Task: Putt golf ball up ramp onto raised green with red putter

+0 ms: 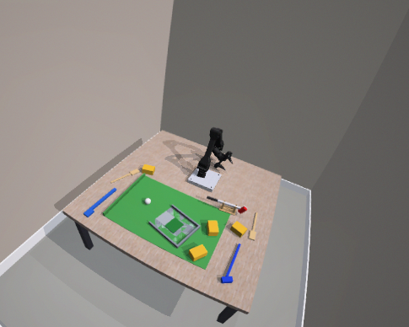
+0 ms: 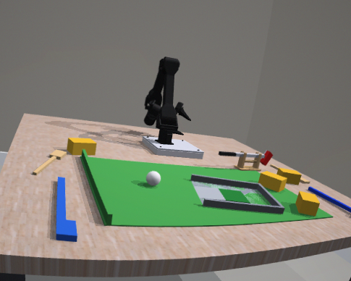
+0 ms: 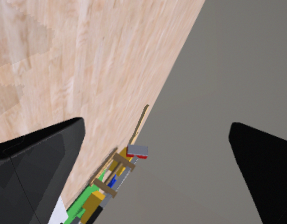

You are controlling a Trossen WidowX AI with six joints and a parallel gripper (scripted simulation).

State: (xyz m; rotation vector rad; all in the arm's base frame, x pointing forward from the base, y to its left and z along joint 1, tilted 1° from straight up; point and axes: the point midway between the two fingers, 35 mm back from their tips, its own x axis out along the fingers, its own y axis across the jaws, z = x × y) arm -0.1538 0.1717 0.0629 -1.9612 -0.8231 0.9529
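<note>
Right now my gripper tip is 400 mm short of the small wooden frame, 70 mm to the right of it and 40 mm above it. Round my gripper tip: blue putter 820 mm ahead, 180 mm to the left, 60 mm below; white golf ball 570 mm ahead, 470 mm to the right, 50 mm below; green mat 610 mm ahead, 300 mm to the right, 80 mm below.
</note>
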